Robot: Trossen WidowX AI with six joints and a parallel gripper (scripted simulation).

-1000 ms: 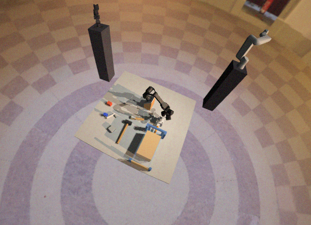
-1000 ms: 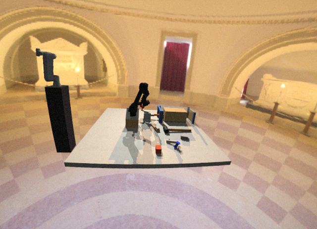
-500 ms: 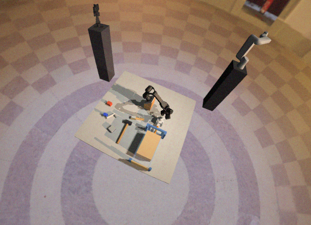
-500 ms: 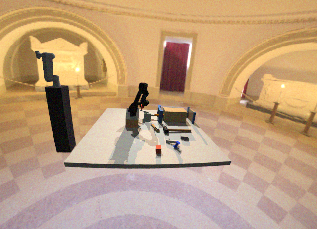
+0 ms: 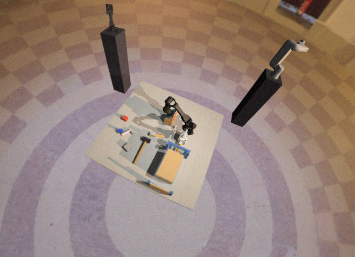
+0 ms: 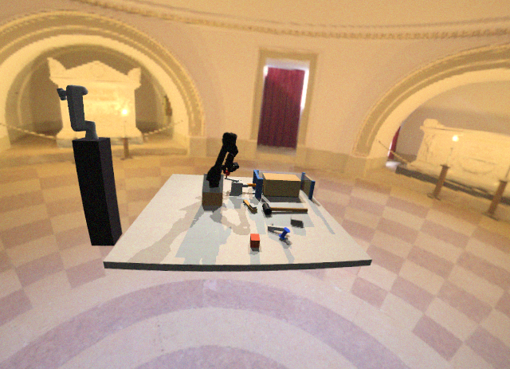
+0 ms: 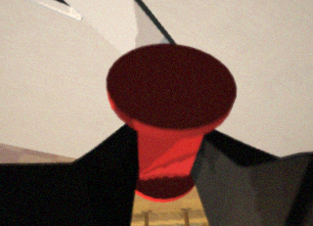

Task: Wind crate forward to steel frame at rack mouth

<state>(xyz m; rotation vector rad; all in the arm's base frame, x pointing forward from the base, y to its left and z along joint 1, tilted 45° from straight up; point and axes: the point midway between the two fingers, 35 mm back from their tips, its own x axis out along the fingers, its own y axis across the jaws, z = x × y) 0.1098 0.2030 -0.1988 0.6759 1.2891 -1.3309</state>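
Now: the red-knobbed handle 40 mm ahead of my gripper tip, 30 mm to the right of it and 30 mm below it. The rest, counted from my gripper tip: winch (100 mm below, 80 mm ahead, 70 mm to the right); red knob (20 mm to the right, 10 mm ahead); frame (250 mm ahead, 70 mm to the right, 30 mm below).
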